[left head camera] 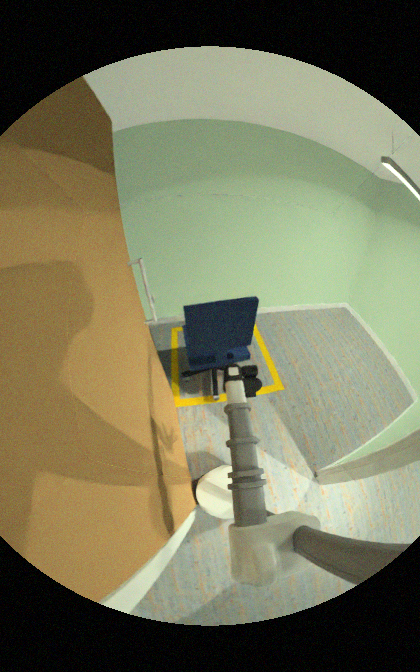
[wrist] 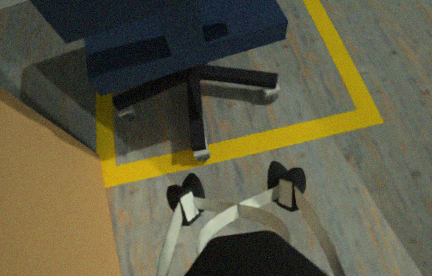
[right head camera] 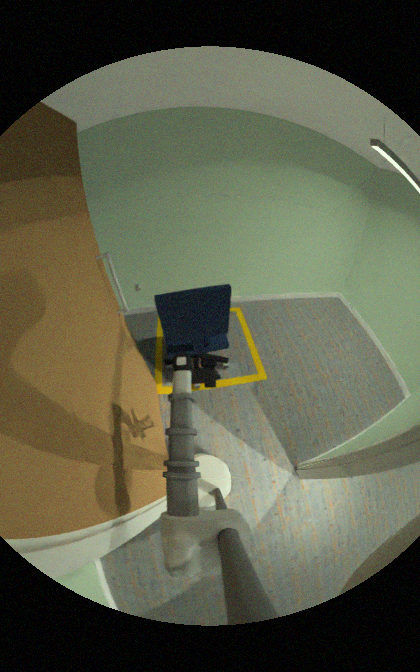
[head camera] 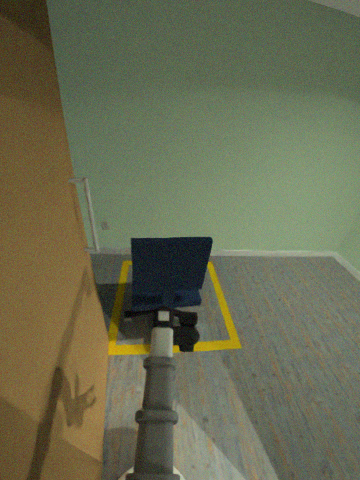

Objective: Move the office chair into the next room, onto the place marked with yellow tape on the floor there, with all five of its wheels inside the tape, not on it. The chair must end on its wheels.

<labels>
One and the same spot on an orange door: [wrist: 61, 210] is [head camera: 100, 354]. One and the same spot on a chair seat: [right head camera: 195, 320] is [head camera: 170, 271].
</labels>
